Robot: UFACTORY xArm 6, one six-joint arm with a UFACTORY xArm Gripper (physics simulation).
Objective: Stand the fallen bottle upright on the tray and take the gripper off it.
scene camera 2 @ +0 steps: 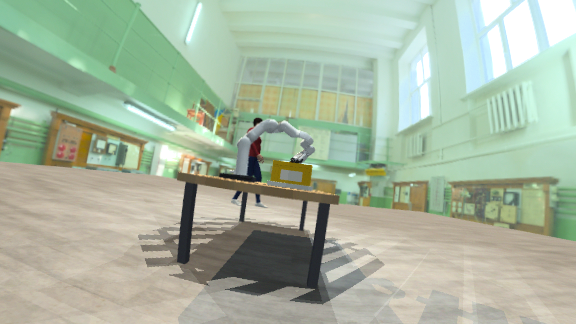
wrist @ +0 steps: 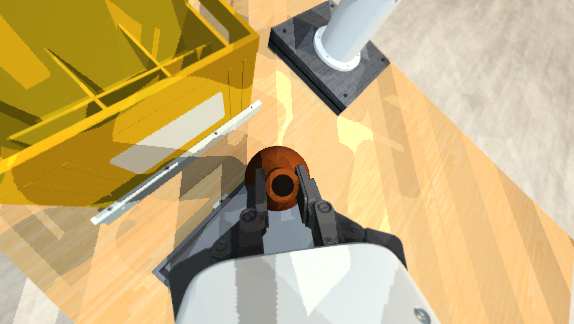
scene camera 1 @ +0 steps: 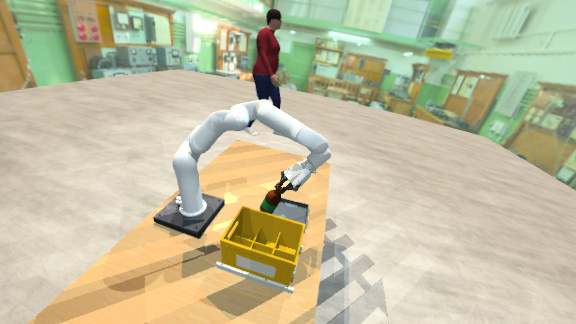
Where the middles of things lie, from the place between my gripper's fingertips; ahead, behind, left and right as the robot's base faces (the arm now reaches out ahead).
Labels:
The brown bottle [wrist: 282,184] lies 60 mm below my hand and 20 mm behind it.

